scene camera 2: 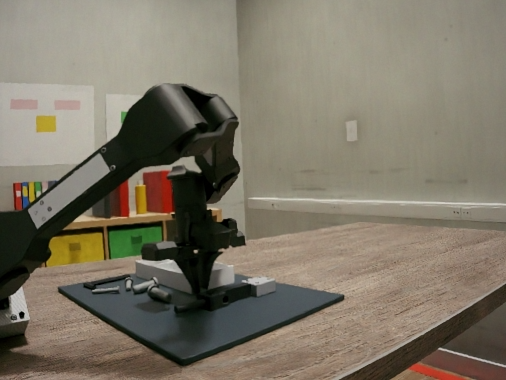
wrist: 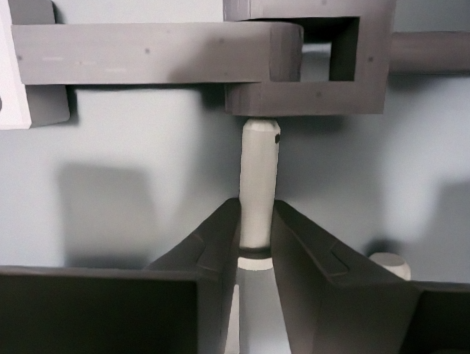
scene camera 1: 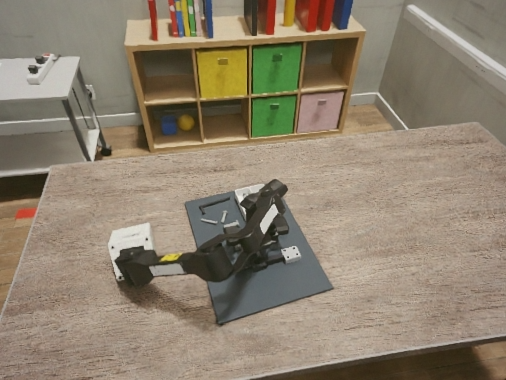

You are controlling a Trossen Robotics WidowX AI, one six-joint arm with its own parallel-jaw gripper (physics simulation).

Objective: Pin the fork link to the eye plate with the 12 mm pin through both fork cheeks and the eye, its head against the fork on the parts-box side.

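Frame: origin at the arm's base, x right, y ahead, z up, level; centimetres.
Seen in the pictures: gripper, fingertip midpoint: (scene camera 2: 201, 293) (wrist: 254, 210); arm's base, origin of the base link: (scene camera 1: 133, 258).
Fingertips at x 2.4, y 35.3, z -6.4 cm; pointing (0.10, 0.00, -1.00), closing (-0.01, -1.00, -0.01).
Observation:
Pixels of each thing's middle, then the offset from my fingertips to it. "spot": a spot on its surface instead. Level surfaces: height alone.
- pale pin, body centre: (wrist: 257, 191) dx +0.9, dy +0.0, dz +0.4 cm
- dark fork link, body centre: (wrist: 386, 53) (scene camera 2: 201, 303) (scene camera 1: 249, 266) dx +5.4, dy -3.7, dz +0.2 cm
- white parts box, body centre: (scene camera 2: 181, 271) (scene camera 1: 259, 210) dx -14.7, dy +5.4, dz +0.8 cm
- dark mat, its level: dz -1.0 cm
- black hex key, body centre: (scene camera 2: 110, 281) (scene camera 1: 216, 205) dx -22.4, dy -7.8, dz -0.5 cm
- pin end, surface spot: (wrist: 392, 265) spot: dx -1.9, dy -5.3, dz +0.3 cm
My gripper (wrist: 254, 210) (scene camera 2: 201, 296) is shut on a pale pin (wrist: 259, 170), whose bevelled tip points at the near cheek of the dark fork link (wrist: 371, 62) (scene camera 2: 214, 300). In the wrist view the tip is outside the fork, just below the cheek's edge; whether it touches cannot be told. A dark ring and pale rim show farther back between the fingers. The bar of the eye plate (wrist: 145, 52) (scene camera 2: 240, 291) reaches from its white block (wrist: 12, 75) (scene camera 2: 263, 286) (scene camera 1: 291, 254) into the fork slot, between both cheeks. The holes are hidden in the wrist view.
The white parts box (scene camera 1: 240, 198) (scene camera 2: 162, 273) stands behind the gripper on the dark mat (scene camera 1: 270, 295) (scene camera 2: 175, 345). Loose pins (scene camera 1: 209, 220) (scene camera 1: 224, 216) (scene camera 2: 159, 294) and a black hex key (scene camera 1: 216, 204) (scene camera 2: 106, 282) lie on the mat. One pin end (wrist: 392, 265) shows beside the right finger.

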